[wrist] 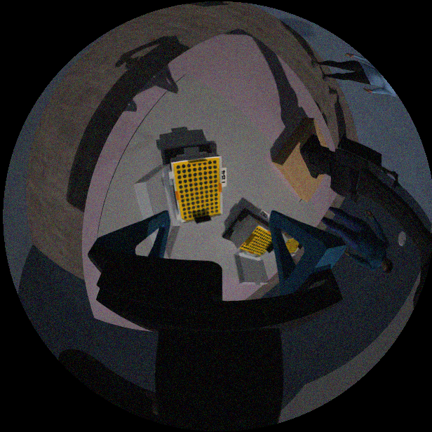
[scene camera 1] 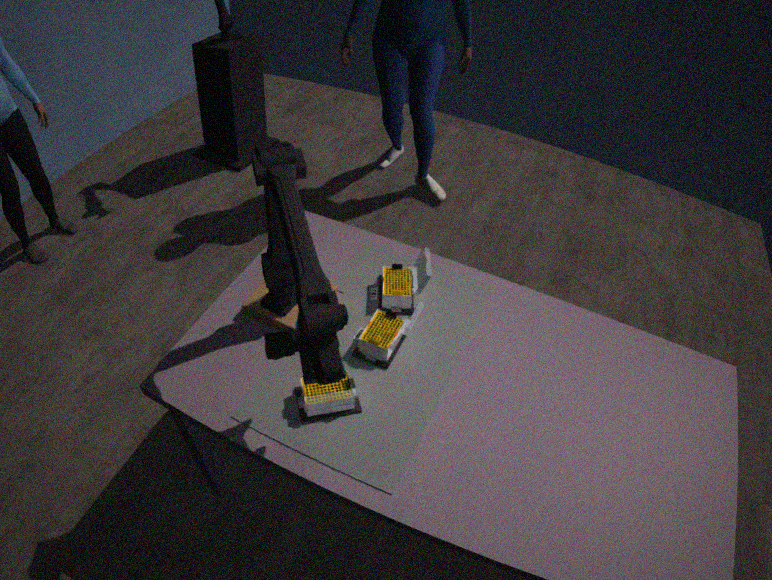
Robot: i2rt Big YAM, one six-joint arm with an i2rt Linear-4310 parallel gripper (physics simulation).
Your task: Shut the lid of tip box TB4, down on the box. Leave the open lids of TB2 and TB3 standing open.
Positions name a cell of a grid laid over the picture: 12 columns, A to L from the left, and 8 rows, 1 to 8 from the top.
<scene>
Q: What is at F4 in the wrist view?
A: A yellow tip rack.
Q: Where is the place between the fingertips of my gripper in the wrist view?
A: G4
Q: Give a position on a grey-green mat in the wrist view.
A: F3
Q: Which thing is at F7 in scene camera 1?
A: A grey-green mat.
</scene>
